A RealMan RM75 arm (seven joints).
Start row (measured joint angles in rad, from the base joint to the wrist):
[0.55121, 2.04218, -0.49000, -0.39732, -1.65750, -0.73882, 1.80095]
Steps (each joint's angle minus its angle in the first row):
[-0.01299, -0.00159, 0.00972, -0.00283, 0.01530, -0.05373, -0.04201]
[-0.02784, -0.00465, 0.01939, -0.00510, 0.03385, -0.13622, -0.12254]
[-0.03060, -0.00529, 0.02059, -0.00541, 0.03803, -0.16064, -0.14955]
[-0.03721, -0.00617, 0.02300, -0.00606, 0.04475, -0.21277, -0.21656]
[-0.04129, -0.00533, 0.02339, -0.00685, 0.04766, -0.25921, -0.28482]
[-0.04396, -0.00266, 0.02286, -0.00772, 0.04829, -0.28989, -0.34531]
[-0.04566, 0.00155, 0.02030, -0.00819, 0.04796, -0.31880, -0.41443]
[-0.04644, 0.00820, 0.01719, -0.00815, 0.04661, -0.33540, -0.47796]
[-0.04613, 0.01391, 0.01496, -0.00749, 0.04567, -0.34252, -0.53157]
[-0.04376, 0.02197, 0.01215, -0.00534, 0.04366, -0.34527, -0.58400]
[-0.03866, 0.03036, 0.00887, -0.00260, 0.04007, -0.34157, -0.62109]
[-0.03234, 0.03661, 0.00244, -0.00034, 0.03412, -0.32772, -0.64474]
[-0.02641, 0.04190, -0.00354, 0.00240, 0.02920, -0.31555, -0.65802]
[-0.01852, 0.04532, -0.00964, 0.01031, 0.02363, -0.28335, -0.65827]
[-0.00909, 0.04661, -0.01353, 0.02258, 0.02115, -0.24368, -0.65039]
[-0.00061, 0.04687, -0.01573, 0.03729, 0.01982, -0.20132, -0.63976]
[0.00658, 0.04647, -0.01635, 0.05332, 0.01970, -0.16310, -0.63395]
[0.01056, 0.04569, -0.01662, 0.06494, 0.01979, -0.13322, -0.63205]
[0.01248, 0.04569, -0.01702, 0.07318, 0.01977, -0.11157, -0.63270]
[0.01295, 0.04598, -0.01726, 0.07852, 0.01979, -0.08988, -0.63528]
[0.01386, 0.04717, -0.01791, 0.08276, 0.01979, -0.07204, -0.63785]
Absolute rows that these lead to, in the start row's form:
[0.53822, 2.04059, -0.48028, -0.40015, -1.64220, -0.79255, 1.75894]
[0.52337, 2.03753, -0.47061, -0.40242, -1.62365, -0.87504, 1.67841]
[0.52061, 2.03689, -0.46941, -0.40273, -1.61947, -0.89946, 1.65140]
[0.51400, 2.03601, -0.46700, -0.40338, -1.61275, -0.95159, 1.58439]
[0.50992, 2.03685, -0.46661, -0.40417, -1.60984, -0.99803, 1.51613]
[0.50725, 2.03952, -0.46714, -0.40504, -1.60921, -1.02871, 1.45564]
[0.50555, 2.04373, -0.46970, -0.40551, -1.60954, -1.05762, 1.38652]
[0.50477, 2.05038, -0.47281, -0.40547, -1.61089, -1.07422, 1.32299]
[0.50508, 2.05609, -0.47504, -0.40481, -1.61183, -1.08134, 1.26938]
[0.50745, 2.06415, -0.47785, -0.40266, -1.61384, -1.08409, 1.21695]
[0.51255, 2.07254, -0.48113, -0.39992, -1.61743, -1.08039, 1.17986]
[0.51887, 2.07879, -0.48756, -0.39766, -1.62338, -1.06654, 1.15621]
[0.52480, 2.08408, -0.49354, -0.39492, -1.62830, -1.05437, 1.14293]
[0.53269, 2.08750, -0.49964, -0.38701, -1.63387, -1.02217, 1.14268]
[0.54212, 2.08879, -0.50353, -0.37474, -1.63635, -0.98250, 1.15056]
[0.55060, 2.08905, -0.50573, -0.36003, -1.63768, -0.94014, 1.16119]
[0.55779, 2.08865, -0.50635, -0.34400, -1.63780, -0.90192, 1.16700]
[0.56177, 2.08787, -0.50662, -0.33238, -1.63771, -0.87204, 1.16890]
[0.56369, 2.08787, -0.50702, -0.32414, -1.63773, -0.85039, 1.16825]
[0.56416, 2.08816, -0.50726, -0.31880, -1.63771, -0.82870, 1.16567]
[0.56507, 2.08935, -0.50791, -0.31456, -1.63771, -0.81086, 1.16310]

